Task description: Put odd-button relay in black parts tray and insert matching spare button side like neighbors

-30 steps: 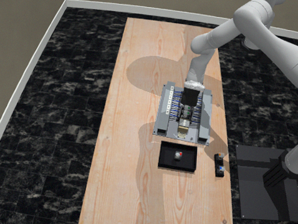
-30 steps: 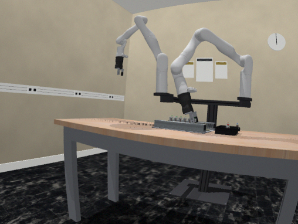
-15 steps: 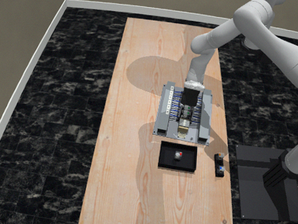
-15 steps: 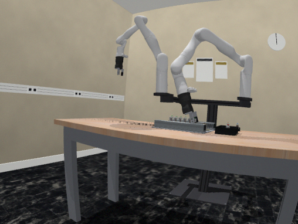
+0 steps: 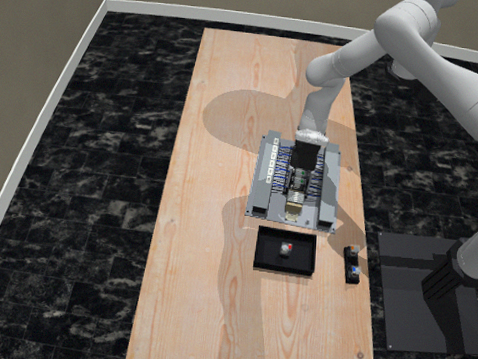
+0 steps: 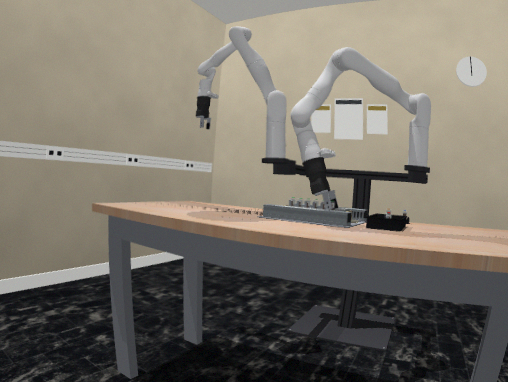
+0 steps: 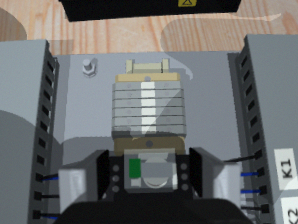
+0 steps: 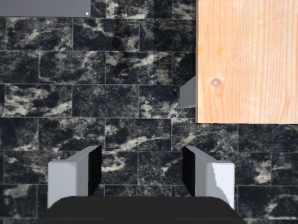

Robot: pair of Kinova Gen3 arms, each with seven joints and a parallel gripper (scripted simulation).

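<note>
The relay panel is 5 cm to the right of my left hand, 3 cm below it and 1 cm behind it. The rest, counted from my left hand: spare rack 24 cm to the left, 14 cm behind, 5 cm below; then black parts tray 20 cm to the left, 5 cm ahead, 4 cm below.
</note>
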